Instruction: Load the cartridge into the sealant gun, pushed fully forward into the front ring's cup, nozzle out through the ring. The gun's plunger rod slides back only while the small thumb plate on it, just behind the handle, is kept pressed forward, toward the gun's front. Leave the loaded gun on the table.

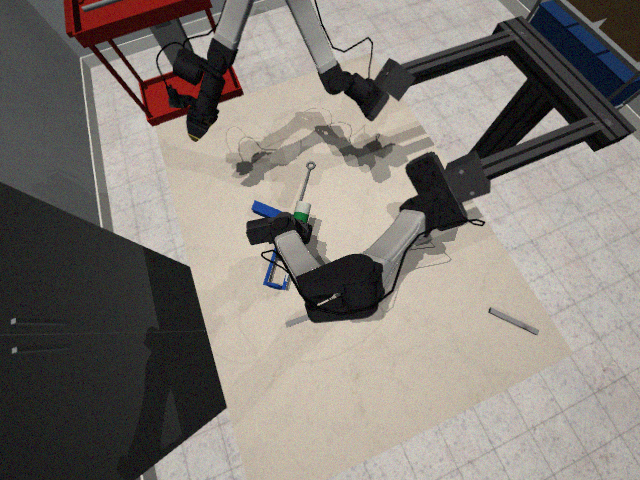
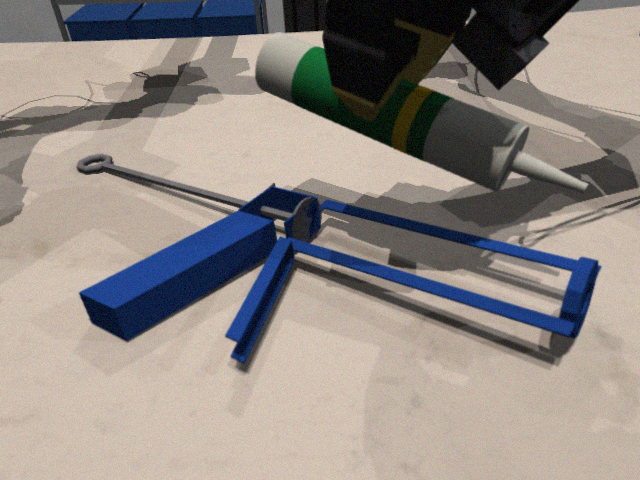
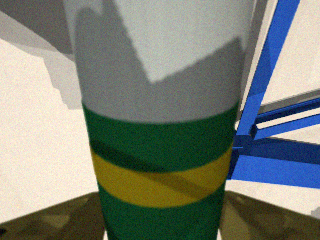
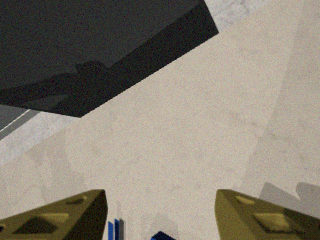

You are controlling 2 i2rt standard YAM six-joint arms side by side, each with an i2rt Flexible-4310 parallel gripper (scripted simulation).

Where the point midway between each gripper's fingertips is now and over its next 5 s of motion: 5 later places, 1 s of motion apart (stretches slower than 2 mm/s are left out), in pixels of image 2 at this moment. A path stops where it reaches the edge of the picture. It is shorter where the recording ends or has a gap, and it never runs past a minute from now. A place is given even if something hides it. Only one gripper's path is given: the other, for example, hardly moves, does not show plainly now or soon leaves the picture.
The left gripper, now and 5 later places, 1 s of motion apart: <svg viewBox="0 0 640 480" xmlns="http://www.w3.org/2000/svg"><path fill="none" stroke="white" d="M381 107L362 167L354 187L383 201L407 213L412 222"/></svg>
